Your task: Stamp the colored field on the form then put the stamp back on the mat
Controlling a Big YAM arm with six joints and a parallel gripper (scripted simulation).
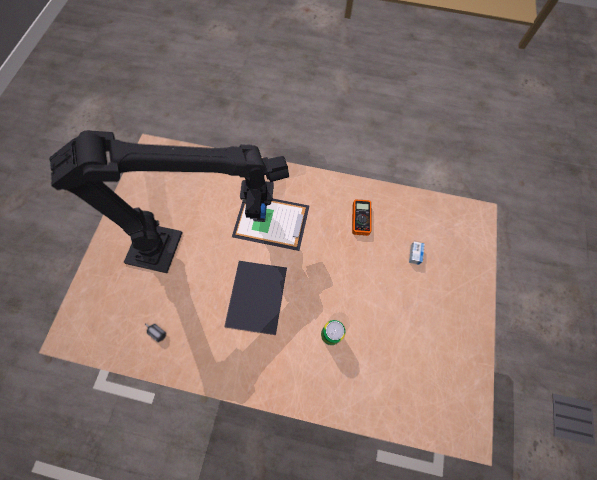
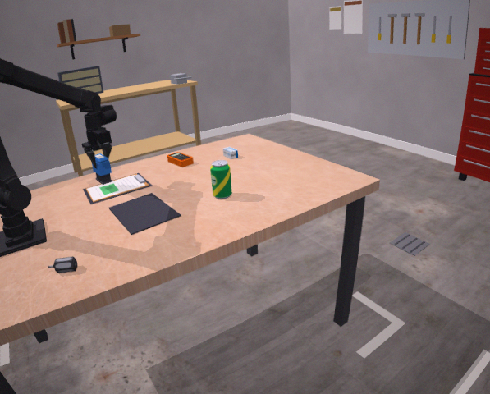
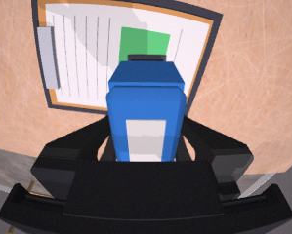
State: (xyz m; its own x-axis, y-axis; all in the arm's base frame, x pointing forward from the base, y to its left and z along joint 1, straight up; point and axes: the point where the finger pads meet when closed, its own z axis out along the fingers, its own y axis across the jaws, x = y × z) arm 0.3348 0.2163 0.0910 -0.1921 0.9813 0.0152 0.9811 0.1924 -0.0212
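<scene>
The clipboard lies 5 cm ahead of my hand, 1 cm to the right of it and 10 cm below it. From my hand the other things lie so: dark mat 7 cm ahead, 29 cm to the right, 10 cm below; then orange multimeter 36 cm ahead, 8 cm to the left, 9 cm below; then stamp 2 cm below.
</scene>
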